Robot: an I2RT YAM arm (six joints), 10 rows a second.
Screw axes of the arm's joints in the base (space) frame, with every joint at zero. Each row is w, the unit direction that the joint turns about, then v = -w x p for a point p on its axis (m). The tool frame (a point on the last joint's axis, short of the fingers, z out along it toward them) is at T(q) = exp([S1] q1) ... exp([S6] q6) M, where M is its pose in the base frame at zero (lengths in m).
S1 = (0, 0, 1, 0, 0, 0)
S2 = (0, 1, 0, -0.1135, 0, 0.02)
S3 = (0, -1, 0, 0.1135, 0, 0.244)
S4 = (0, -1, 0, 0.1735, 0, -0.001)
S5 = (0, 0, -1, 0, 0.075, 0)
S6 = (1, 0, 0, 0, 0.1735, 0)
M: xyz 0.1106 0 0.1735 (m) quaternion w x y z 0.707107 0 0.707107 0
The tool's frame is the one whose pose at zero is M.
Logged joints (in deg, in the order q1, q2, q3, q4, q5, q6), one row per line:
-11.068, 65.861, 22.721, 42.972, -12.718, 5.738
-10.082, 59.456, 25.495, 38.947, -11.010, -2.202
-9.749, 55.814, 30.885, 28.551, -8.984, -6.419
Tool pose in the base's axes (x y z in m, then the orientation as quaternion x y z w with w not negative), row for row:
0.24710, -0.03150, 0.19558, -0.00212, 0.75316, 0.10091, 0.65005
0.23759, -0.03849, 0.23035, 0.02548, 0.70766, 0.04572, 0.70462
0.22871, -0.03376, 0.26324, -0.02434, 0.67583, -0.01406, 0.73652
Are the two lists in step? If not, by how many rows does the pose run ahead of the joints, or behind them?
The pose runs 1 row behind the joints: the pose in row i belongs to the joints in row i - 1.
